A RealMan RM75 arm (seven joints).
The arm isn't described. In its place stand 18 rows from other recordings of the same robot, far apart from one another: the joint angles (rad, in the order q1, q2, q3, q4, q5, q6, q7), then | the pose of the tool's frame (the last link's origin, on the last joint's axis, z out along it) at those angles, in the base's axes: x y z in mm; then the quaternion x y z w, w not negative.
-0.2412 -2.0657 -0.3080 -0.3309 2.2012 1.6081 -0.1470 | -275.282, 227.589, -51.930, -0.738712, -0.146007, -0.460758, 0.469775
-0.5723 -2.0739 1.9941 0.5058 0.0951 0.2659 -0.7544 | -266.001, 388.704, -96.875, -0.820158, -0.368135, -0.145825, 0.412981
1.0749 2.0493 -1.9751 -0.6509 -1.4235 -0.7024 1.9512 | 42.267, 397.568, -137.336, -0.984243, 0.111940, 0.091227, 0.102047
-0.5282 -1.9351 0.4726 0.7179 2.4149 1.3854 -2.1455 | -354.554, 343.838, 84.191, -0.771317, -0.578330, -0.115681, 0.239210
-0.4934 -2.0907 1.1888 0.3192 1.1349 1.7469 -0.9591 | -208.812, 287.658, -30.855, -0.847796, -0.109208, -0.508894, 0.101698
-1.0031 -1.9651 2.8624 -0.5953 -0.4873 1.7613 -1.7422 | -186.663, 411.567, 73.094, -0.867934, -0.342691, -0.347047, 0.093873
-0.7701 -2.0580 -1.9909 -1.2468 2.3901 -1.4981 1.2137 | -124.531, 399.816, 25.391, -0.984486, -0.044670, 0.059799, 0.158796
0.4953 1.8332 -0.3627 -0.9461 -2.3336 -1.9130 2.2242 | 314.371, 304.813, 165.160, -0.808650, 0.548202, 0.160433, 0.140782
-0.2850 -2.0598 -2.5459 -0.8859 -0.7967 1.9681 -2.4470 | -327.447, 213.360, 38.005, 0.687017, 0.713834, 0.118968, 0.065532
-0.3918 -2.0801 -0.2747 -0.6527 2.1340 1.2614 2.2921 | -190.869, 261.965, -111.938, -0.486815, 0.631483, 0.168368, 0.579562
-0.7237 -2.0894 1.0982 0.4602 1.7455 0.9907 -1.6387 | -220.093, 396.714, -67.719, -0.909569, -0.326347, -0.179655, 0.184134
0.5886 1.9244 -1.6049 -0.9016 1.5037 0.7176 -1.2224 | 193.552, 420.759, -14.735, -0.921253, 0.234068, 0.127845, 0.283127
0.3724 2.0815 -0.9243 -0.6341 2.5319 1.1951 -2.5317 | 278.583, 367.685, 118.589, -0.648181, 0.092645, 0.435945, 0.617439
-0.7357 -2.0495 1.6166 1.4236 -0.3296 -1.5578 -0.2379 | -133.043, 373.033, -2.838, -0.780831, -0.497197, 0.171389, 0.337230
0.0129 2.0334 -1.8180 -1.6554 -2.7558 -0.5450 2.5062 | 212.378, 323.416, 9.717, -0.869952, 0.127361, -0.028761, 0.475537
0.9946 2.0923 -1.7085 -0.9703 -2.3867 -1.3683 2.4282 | 89.186, 365.806, -96.100, -0.968245, 0.107511, -0.217744, 0.059425
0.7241 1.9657 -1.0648 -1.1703 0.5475 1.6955 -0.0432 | 206.966, 382.162, 67.786, -0.721159, 0.654741, -0.094289, 0.205800
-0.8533 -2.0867 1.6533 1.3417 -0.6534 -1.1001 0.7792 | -28.061, 393.687, -50.784, -0.969493, 0.019580, 0.052833, 0.238554
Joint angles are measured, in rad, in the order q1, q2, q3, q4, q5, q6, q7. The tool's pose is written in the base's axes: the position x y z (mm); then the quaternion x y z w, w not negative. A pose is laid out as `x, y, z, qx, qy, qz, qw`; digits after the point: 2 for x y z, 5 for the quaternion.
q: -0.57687, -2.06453, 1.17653, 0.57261, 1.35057, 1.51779, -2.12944
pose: -179.87, 340.33, -24.71, 0.77539, 0.49150, 0.38491, 0.09505
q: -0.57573, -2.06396, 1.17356, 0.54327, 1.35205, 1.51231, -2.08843
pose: -185.78, 338.79, -27.98, 0.77763, 0.48954, 0.38502, 0.08600
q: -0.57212, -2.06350, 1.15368, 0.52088, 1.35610, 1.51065, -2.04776
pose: -191.77, 338.37, -27.90, 0.77858, 0.48545, 0.39087, 0.07336
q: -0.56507, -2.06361, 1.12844, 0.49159, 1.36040, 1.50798, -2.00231
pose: -200.02, 337.01, -28.20, 0.77702, 0.48413, 0.39810, 0.05815
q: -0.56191, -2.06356, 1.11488, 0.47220, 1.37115, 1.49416, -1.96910
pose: -206.33, 336.70, -30.08, 0.77864, 0.48393, 0.39703, 0.04358
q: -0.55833, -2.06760, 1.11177, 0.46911, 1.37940, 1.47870, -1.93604
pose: -209.04, 336.51, -32.70, 0.78456, 0.47731, 0.39457, 0.03099
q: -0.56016, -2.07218, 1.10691, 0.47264, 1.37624, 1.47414, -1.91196
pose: -207.18, 337.85, -32.91, 0.78879, 0.46702, 0.39888, 0.02443
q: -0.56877, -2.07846, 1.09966, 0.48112, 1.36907, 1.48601, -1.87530
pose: -200.33, 339.48, -31.80, 0.79748, 0.44387, 0.40801, 0.02307
